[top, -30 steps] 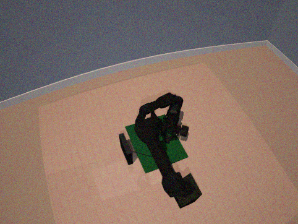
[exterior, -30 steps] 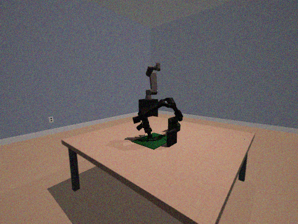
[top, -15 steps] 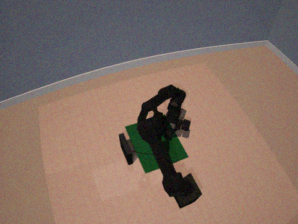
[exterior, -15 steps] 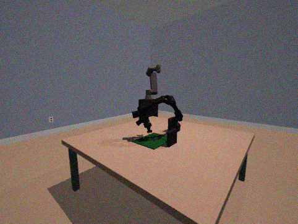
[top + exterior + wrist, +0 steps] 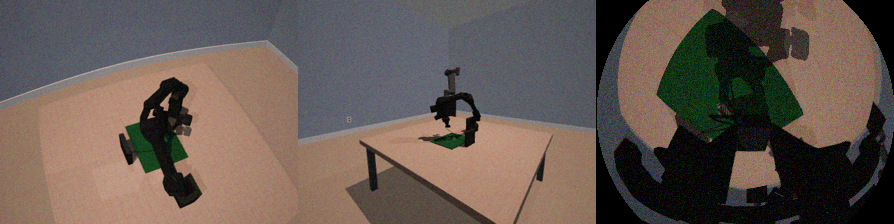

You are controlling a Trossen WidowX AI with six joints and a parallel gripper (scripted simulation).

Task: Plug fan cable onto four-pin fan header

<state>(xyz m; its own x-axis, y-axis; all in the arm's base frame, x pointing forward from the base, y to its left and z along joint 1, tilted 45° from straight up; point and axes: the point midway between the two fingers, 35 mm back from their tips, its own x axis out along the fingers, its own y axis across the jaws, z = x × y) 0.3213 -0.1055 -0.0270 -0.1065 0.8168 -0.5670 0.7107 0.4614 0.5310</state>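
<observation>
The pale fan header lies 110 mm below my gripper tip and 70 mm to the left of it. Round my gripper tip: black plug 10 mm to the left, 10 mm behind; dark fan 230 mm to the left, 50 mm below, 10 mm ahead; green circuit board 120 mm below, 60 mm to the left, 20 mm ahead.
</observation>
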